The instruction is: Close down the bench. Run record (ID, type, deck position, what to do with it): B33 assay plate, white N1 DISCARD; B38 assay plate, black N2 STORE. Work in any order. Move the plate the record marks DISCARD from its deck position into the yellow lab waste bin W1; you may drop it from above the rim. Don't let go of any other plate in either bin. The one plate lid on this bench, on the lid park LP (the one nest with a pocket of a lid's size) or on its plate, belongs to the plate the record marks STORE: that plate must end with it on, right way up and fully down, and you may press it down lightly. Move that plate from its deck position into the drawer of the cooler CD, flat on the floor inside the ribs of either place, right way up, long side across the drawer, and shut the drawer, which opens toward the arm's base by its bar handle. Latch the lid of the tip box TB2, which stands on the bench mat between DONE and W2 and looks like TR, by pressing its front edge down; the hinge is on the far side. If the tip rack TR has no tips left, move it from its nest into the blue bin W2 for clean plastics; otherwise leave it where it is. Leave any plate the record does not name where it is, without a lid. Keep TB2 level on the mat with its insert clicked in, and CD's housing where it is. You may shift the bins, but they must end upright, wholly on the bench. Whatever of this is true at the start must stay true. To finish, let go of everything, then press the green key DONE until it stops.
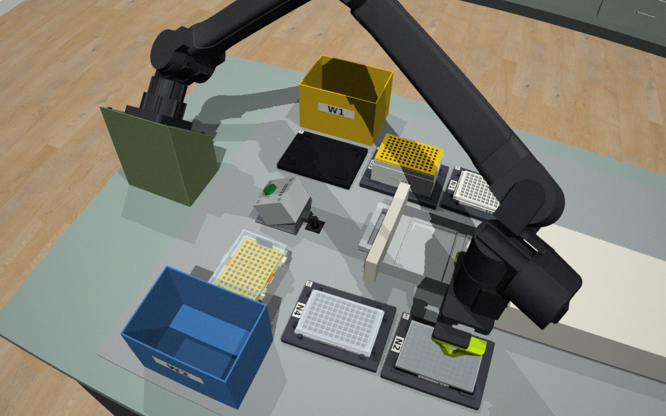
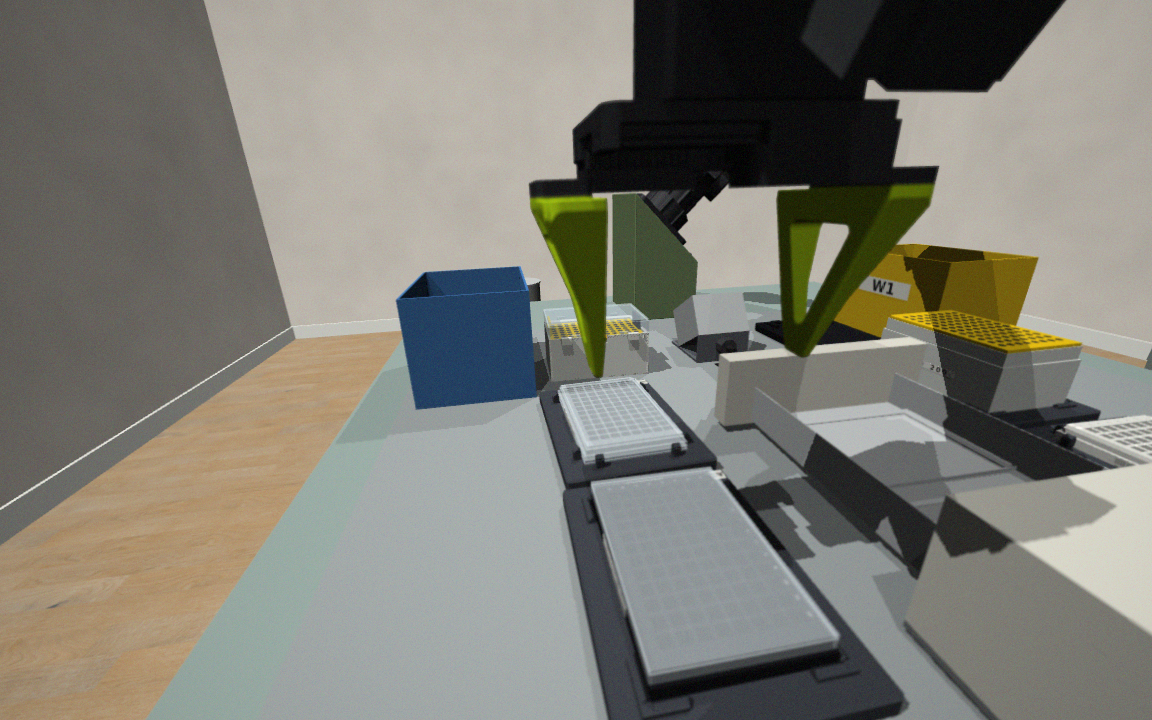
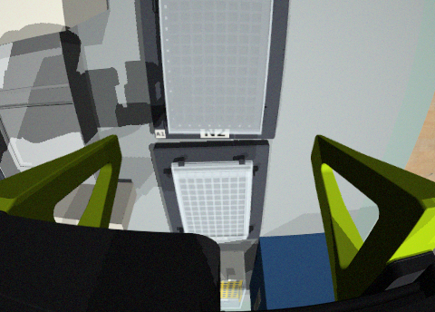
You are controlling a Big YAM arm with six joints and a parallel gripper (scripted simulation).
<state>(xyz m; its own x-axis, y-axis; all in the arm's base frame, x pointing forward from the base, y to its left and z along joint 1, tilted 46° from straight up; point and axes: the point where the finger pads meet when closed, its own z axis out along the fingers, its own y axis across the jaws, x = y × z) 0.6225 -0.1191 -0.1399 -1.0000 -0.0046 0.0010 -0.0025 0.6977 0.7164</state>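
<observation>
My gripper is now 12 cm above the plate lid. Also, from my hand: nest N2 (14 cm below); then clear plate (17 cm behind, 12 cm below); then black plate (12 cm below).
</observation>
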